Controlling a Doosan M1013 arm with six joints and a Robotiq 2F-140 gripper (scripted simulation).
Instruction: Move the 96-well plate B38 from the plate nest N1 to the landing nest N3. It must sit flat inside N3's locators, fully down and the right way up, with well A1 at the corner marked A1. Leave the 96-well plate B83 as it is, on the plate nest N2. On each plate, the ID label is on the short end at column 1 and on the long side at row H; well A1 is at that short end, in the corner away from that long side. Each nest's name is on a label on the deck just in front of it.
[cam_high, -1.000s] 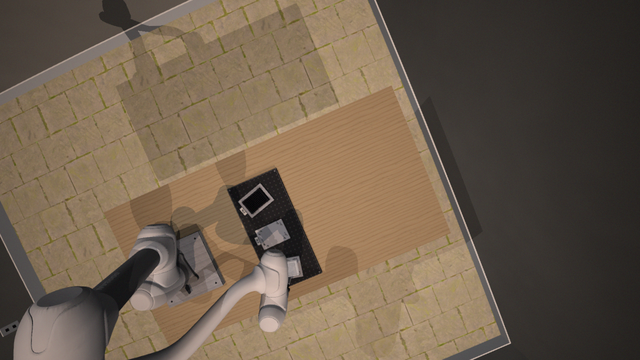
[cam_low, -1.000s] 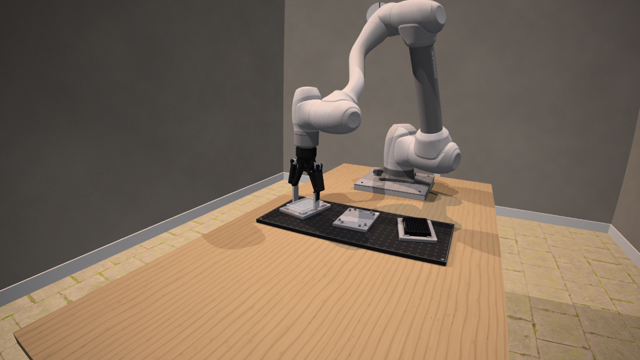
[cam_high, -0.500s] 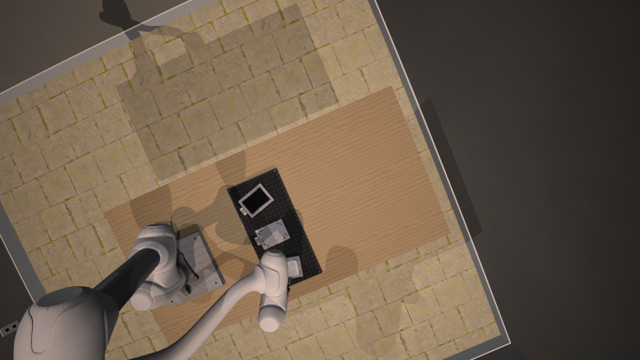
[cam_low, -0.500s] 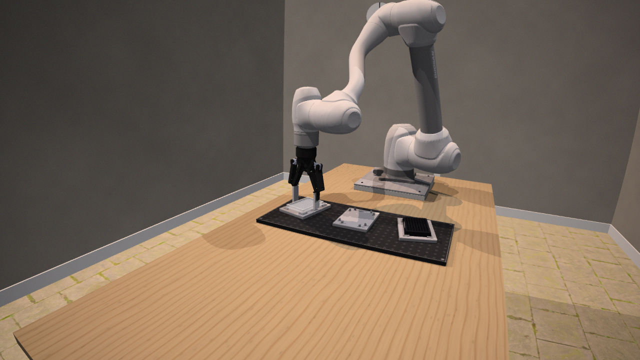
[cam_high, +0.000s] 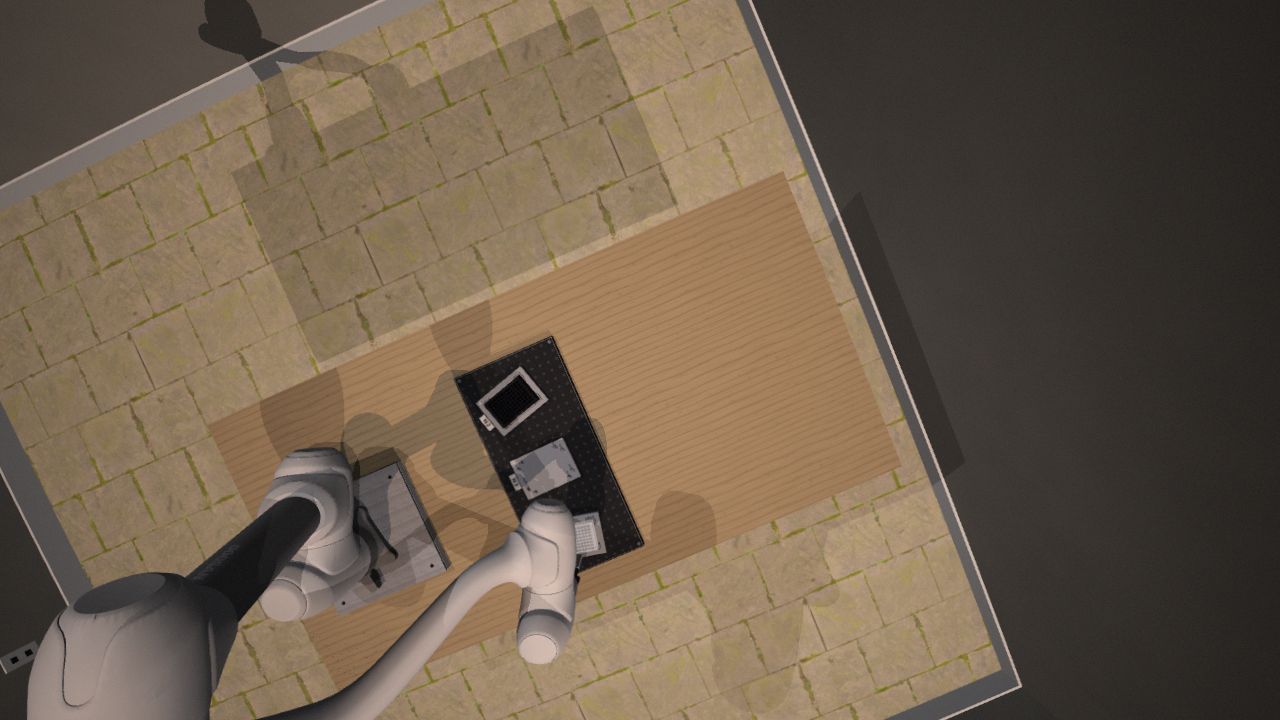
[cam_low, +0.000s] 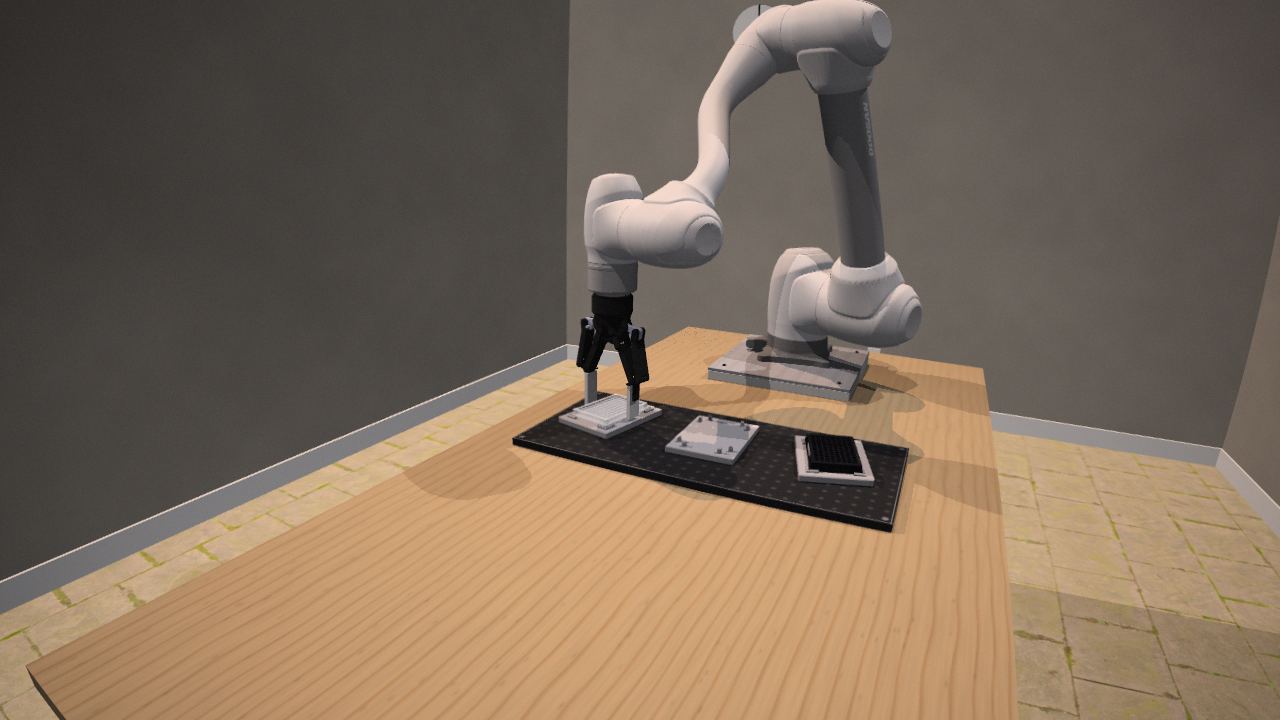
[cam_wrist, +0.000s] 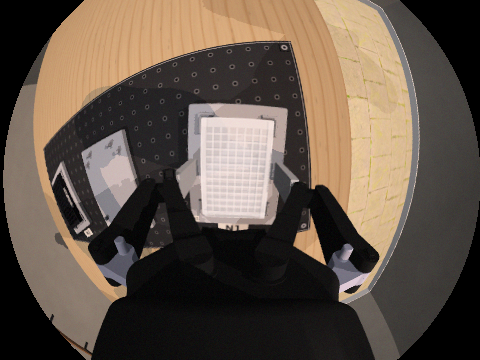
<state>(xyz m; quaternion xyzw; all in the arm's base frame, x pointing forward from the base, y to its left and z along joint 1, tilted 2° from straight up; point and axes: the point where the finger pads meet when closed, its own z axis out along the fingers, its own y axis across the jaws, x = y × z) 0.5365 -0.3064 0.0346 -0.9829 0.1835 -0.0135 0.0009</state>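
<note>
The white 96-well plate B38 is 20 mm below my hand. From my hand the other things lie so: landing nest N3: 210 mm to the left, 40 mm ahead, 30 mm below; then N1 label: 90 mm behind, 40 mm to the left, 40 mm below; then plate nest N1: 30 mm below.
</note>
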